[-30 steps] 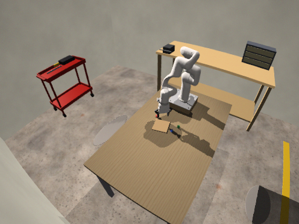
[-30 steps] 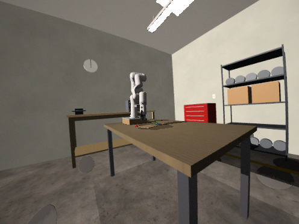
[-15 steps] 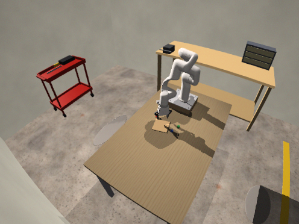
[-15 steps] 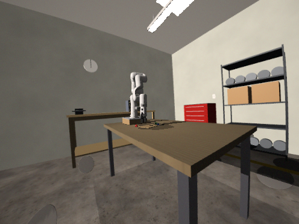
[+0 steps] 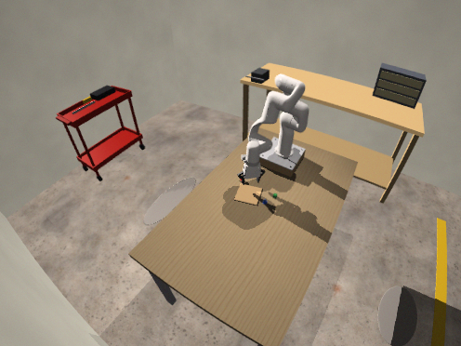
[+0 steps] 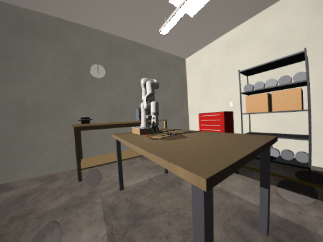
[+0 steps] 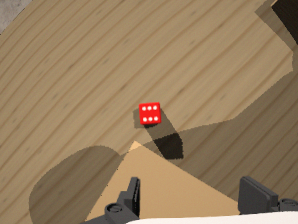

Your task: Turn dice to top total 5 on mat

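My hand is 13 cm to the right of the blue die, 9 cm short of it and 4 cm above it. The rest, counted from my hand: tan mat 6 cm ahead, 5 cm below, 1 cm to the left; red die 7 cm to the right, 4 cm below, 3 cm behind; green die 17 cm to the left, 4 cm below, 2 cm ahead.
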